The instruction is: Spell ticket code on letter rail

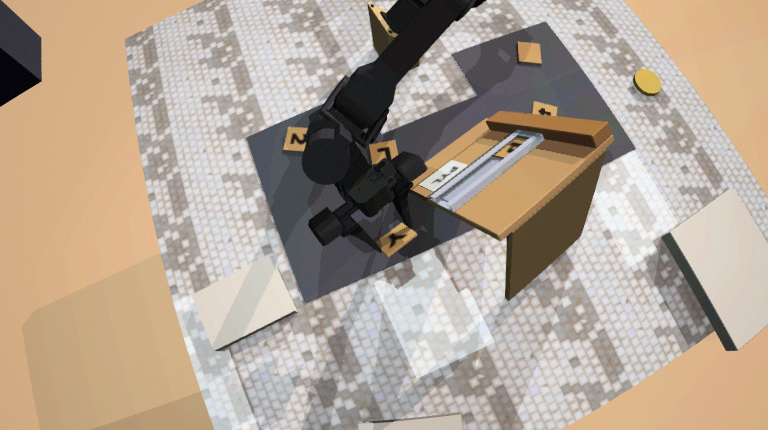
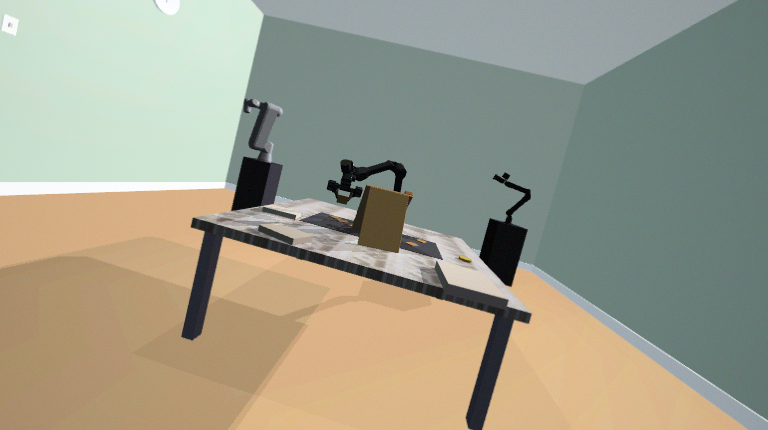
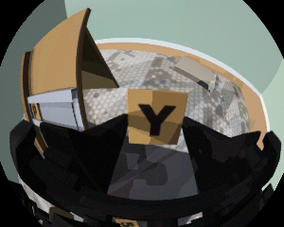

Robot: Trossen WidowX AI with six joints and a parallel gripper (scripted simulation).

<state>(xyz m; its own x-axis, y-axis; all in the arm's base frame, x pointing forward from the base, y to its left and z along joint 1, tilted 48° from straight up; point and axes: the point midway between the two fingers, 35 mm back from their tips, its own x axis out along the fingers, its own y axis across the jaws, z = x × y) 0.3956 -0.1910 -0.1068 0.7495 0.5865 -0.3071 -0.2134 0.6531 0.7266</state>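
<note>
Right now the Y tile is right at my gripper tip. From my gripper tip the other things lie so: white ticket: 130 mm to the left, 80 mm below, 80 mm behind; then L tile: 210 mm behind, 160 mm below, 70 mm to the left; then P tile: 240 mm to the left, 50 mm behind.
</note>
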